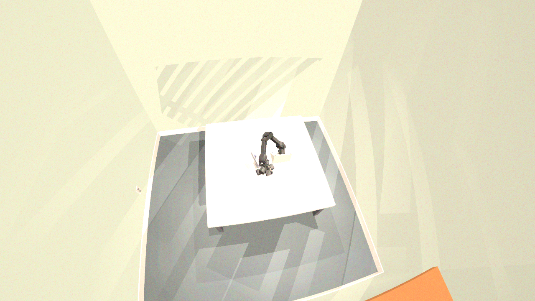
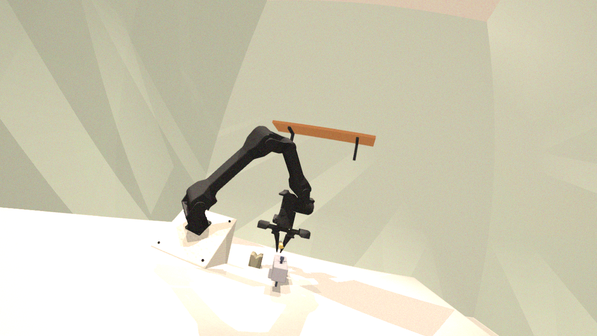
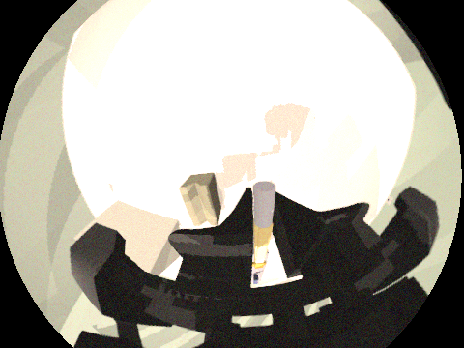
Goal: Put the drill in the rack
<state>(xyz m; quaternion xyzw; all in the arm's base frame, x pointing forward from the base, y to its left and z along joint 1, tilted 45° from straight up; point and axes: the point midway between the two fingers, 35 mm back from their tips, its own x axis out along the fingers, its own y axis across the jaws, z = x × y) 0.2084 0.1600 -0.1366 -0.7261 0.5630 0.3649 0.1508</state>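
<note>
Right now my gripper tip is 10 mm short of the drill, 40 mm to the left of it and 30 mm below it. Also, from my gripper tip: light grey box (70 mm ahead, 190 mm to the right, 20 mm below); then rack (50 mm behind, 60 mm to the right, 40 mm below); then small dark key (80 mm ahead, 210 mm to the right, 10 mm below).
</note>
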